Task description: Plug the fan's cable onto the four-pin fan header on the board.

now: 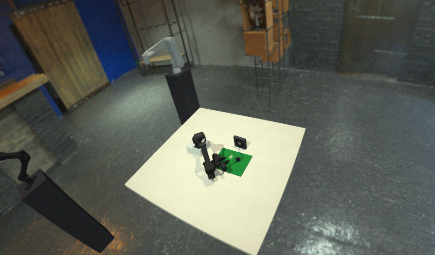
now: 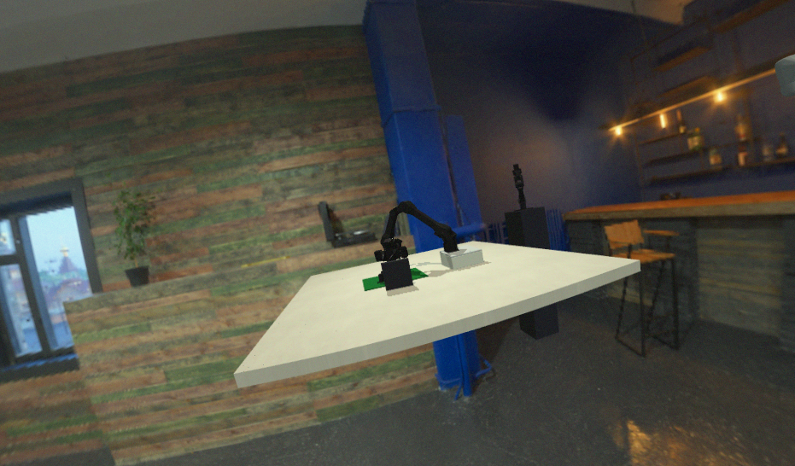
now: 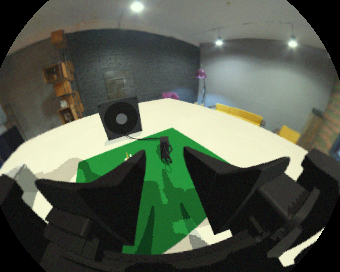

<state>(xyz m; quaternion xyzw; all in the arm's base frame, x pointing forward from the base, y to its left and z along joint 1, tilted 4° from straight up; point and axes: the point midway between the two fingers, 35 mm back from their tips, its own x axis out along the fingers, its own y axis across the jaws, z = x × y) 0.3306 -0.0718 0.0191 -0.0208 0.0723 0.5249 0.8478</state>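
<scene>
Now: gripper tip 80 mm to the right of the black plug, 70 mm above it and 40 mm short of it. The rest, counted from my gripper tip: black fan box 230 mm to the left, 30 mm below, 20 mm behind; pale header 90 mm to the left, 90 mm below, 40 mm behind; green board 100 mm below, 50 mm to the left, 10 mm behind.
</scene>
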